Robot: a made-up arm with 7 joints.
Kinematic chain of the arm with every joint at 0, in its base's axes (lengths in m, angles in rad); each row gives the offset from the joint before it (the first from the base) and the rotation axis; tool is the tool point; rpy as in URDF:
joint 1: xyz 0 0 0.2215 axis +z
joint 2: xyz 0 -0.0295 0.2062 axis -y
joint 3: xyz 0 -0.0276 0.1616 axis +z
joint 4: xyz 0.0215 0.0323 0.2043 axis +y
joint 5: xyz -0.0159 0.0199 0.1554 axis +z
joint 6: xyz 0 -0.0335 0.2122 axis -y
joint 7: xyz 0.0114 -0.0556 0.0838 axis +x
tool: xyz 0 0 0 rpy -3.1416 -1.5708 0
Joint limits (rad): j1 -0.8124..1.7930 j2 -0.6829..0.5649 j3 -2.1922..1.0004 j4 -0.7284..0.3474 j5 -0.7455..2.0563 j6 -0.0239..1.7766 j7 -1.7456..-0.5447
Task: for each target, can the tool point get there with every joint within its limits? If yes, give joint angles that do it. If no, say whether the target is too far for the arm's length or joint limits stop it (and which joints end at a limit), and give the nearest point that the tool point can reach.
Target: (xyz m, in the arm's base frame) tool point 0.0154 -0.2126 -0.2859
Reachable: no: joint limits stop it (at a limit: joint 2, joint 4, joint 5, joint 6) | nearest point 0.0409 -0.5644 0.7133 | short by 1.060 m
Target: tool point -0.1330 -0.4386 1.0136
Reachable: yes | joints 1.0580 0.2669 0.0585 -0.5530 -0.1652 0.9134 -0.7749
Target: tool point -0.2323 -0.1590 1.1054
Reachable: yes | joints 0.9925 0.3504 -1.8347 -0.2809 0.2559 1.3764 -1.1877
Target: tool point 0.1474 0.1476 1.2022
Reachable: yes | joints 0.5836 -0.3322 -1.3533 -0.2741 0.0598 0.1165 -1.5380
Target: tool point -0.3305 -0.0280 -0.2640
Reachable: no: joint limits stop it (at a limit: joint 2, joint 4, joint 5, joint 6) | nearest point -0.5650 -0.0479 0.7129 | short by 1.005 m
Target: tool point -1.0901 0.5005 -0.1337
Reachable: no: too far | nearest point -0.5506 0.2528 0.7285 | short by 1.047 m
